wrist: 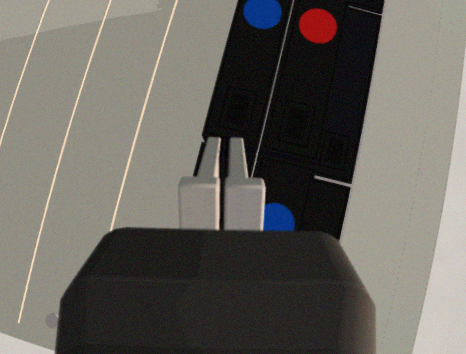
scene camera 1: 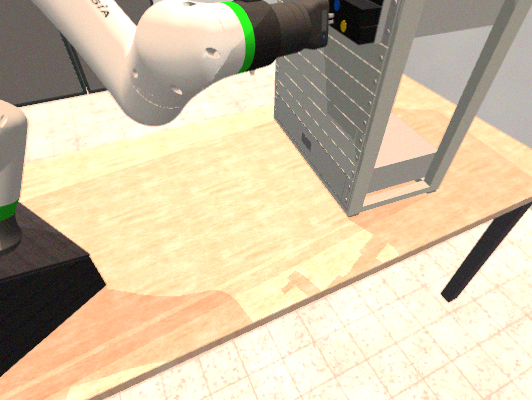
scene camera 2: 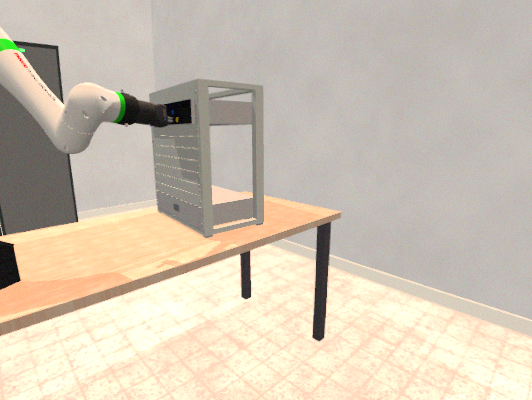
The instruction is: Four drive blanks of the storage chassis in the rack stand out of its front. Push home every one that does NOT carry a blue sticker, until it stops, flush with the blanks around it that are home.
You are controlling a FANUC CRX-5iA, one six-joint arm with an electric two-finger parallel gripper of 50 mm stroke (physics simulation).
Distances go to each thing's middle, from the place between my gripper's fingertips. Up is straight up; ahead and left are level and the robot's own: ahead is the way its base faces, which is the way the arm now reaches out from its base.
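Scene:
With the grey rack (scene camera 1: pixel 334 103) as the reference, my gripper is now 140 mm to the right of it and 150 mm short of it, and also 150 mm above it.

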